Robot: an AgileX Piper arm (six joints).
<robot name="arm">
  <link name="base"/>
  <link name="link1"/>
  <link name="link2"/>
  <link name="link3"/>
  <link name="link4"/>
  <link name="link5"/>
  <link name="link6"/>
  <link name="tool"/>
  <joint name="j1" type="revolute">
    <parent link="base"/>
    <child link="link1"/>
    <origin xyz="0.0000 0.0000 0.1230"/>
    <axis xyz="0 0 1"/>
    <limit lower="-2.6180" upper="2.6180"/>
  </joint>
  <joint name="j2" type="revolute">
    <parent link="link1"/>
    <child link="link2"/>
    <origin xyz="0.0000 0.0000 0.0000" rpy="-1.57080 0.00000 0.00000"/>
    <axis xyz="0 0 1"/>
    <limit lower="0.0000" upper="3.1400"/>
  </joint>
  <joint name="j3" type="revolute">
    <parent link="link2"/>
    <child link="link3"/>
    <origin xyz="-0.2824 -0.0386 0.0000"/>
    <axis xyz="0 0 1"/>
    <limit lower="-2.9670" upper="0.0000"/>
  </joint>
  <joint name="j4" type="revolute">
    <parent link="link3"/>
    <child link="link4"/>
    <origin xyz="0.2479 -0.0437 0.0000" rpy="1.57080 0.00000 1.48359"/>
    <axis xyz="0 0 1"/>
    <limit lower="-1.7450" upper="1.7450"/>
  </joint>
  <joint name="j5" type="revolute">
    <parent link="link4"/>
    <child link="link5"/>
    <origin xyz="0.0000 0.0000 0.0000" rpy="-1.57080 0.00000 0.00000"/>
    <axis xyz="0 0 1"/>
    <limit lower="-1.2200" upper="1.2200"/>
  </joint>
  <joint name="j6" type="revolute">
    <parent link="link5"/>
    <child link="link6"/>
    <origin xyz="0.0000 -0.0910 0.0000" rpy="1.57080 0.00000 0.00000"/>
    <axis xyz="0 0 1"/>
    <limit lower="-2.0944" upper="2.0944"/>
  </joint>
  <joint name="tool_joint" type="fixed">
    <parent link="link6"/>
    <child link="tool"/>
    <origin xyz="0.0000 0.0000 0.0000"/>
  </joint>
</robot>
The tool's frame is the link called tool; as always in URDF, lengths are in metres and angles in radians.
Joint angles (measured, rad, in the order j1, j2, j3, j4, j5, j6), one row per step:
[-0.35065 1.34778 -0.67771 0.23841 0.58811 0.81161]
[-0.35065 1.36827 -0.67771 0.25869 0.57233 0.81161]
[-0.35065 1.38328 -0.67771 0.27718 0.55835 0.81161]
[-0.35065 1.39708 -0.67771 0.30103 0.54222 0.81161]
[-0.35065 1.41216 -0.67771 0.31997 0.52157 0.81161]
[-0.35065 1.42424 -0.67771 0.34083 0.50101 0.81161]
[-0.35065 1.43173 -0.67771 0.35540 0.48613 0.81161]
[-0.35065 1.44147 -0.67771 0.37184 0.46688 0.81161]
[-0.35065 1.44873 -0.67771 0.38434 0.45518 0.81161]
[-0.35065 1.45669 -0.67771 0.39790 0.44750 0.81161]
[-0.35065 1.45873 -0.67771 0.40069 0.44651 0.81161]
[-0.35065 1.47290 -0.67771 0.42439 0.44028 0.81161]
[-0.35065 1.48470 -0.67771 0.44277 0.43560 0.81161]
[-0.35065 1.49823 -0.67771 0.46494 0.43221 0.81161]
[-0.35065 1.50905 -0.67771 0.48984 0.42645 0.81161]
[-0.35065 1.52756 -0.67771 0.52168 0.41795 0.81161]
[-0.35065 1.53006 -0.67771 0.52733 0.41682 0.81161]
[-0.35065 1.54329 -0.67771 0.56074 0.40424 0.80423]
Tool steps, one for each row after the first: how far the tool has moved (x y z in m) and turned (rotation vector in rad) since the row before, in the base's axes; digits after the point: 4 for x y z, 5 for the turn. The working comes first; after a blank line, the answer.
Tool pose at each row, in the base's axes (x y z in m, rotation vector in rad; the steps are taken from these numbers as rounded here):
[0.2228 -0.0688 0.2046 1.71450 2.17701 0.36065]
[0.2259 -0.0692 0.2005 1.73758 2.16599 0.37488]
[0.2284 -0.0695 0.1976 1.75655 2.15312 0.38844]
[0.2310 -0.0697 0.1951 1.77832 2.13359 0.40697]
[0.2338 -0.0703 0.1923 1.79481 2.11350 0.41983]
[0.2365 -0.0709 0.1903 1.81096 2.08966 0.43471]
[0.2382 -0.0714 0.1891 1.82136 2.07161 0.44494]
[0.2405 -0.0721 0.1875 1.83287 2.04965 0.45542]
[0.2419 -0.0725 0.1862 1.84305 2.03524 0.46307]
[0.2432 -0.0727 0.1846 1.85677 2.02388 0.47112]
[0.2434 -0.0727 0.1842 1.86020 2.02230 0.47260]
[0.2451 -0.0726 0.1810 1.88818 2.00834 0.48622]
[0.2464 -0.0726 0.1784 1.91069 1.99772 0.49607]
[0.2478 -0.0724 0.1753 1.93855 1.98591 0.50799]
[0.2492 -0.0723 0.1730 1.96546 1.96762 0.52269]
[0.2513 -0.0723 0.1688 2.00314 1.94510 0.53841]
[0.2516 -0.0723 0.1683 2.00940 1.94086 0.54152]
[0.2536 -0.0725 0.1656 2.03419 1.91591 0.55742]

[0.0031 -0.0004 -0.0041 0.01554 -0.00015 -0.01456]
[0.0025 -0.0003 -0.0029 0.01276 -0.00304 -0.01363]
[0.0026 -0.0002 -0.0025 0.01506 -0.00728 -0.01769]
[0.0028 -0.0006 -0.0028 0.00915 -0.00823 -0.01637]
[0.0027 -0.0006 -0.0020 0.00922 -0.01122 -0.01797]
[0.0017 -0.0005 -0.0012 0.00562 -0.00897 -0.01297]
[0.0023 -0.0007 -0.0016 0.00524 -0.01071 -0.01559]
[0.0014 -0.0004 -0.0013 0.00533 -0.00580 -0.01122]
[0.0013 -0.0002 -0.0016 0.00839 -0.00215 -0.01087]
[0.0002 0.0000 -0.0004 0.00217 0.00040 -0.00207]
[0.0017 0.0001 -0.0032 0.01840 0.00228 -0.01720]
[0.0013 0.0000 -0.0026 0.01444 0.00277 -0.01352]
[0.0014 0.0002 -0.0031 0.01823 0.00449 -0.01584]
[0.0014 0.0001 -0.0023 0.01757 -0.00036 -0.01873]
[0.0021 0.0000 -0.0042 0.02297 0.00339 -0.02478]
[0.0003 0.0000 -0.0005 0.00399 0.00017 -0.00432]
[0.0020 -0.0002 -0.0027 0.01564 -0.00472 -0.02144]

